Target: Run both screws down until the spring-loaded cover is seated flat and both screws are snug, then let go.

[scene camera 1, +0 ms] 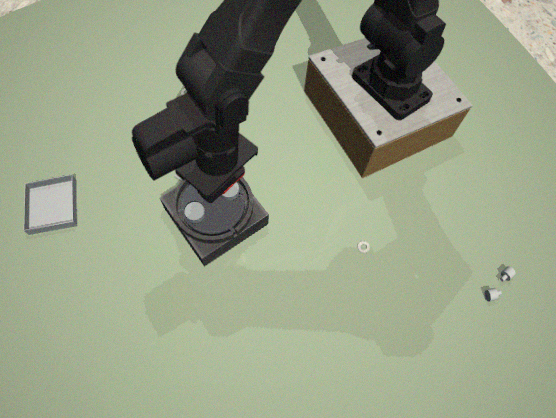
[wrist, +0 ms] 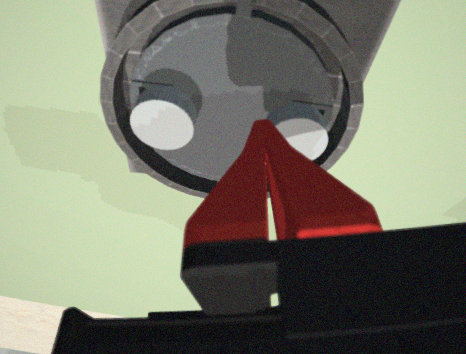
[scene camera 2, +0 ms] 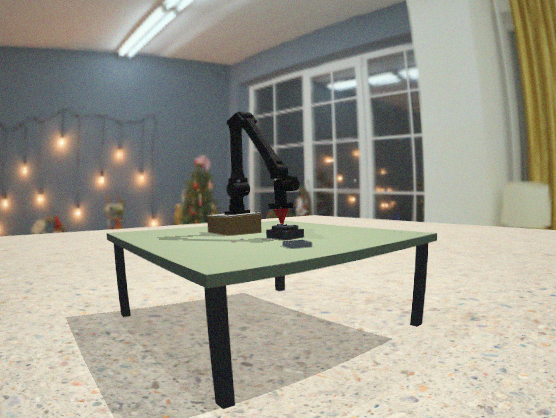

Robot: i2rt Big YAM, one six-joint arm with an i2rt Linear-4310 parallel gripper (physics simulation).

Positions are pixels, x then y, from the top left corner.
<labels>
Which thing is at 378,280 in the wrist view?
My gripper.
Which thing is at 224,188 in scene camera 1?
My gripper.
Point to a round grey cover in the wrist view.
237,69
</labels>
